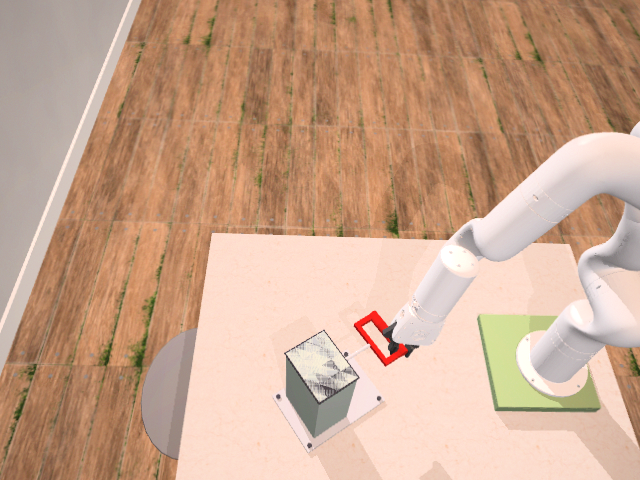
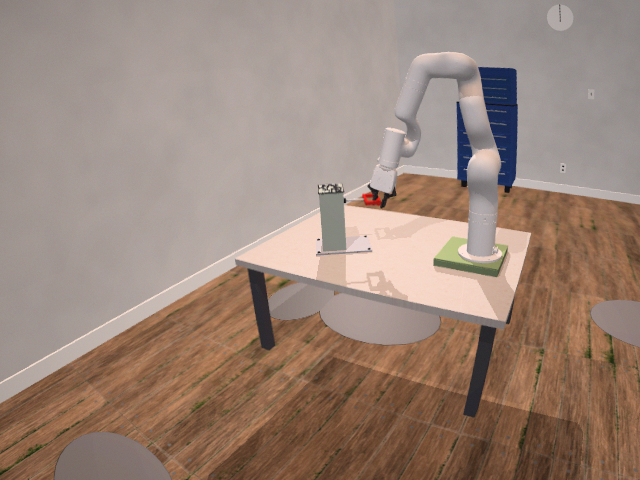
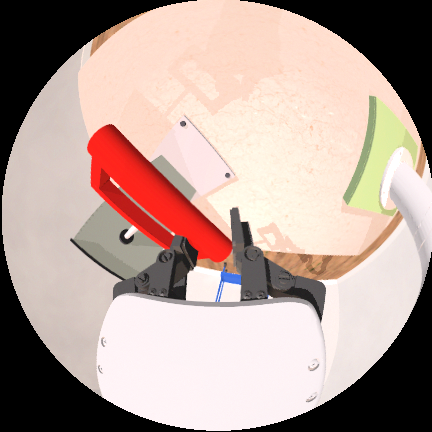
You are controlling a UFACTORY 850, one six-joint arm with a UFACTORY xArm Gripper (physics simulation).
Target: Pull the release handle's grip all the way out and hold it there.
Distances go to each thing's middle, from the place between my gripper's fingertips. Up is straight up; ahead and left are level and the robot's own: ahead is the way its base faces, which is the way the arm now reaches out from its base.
I see the pale base plate (image 1: 366,396) 15 cm ahead of my hand, 7 cm to the left of it and 18 cm below it.
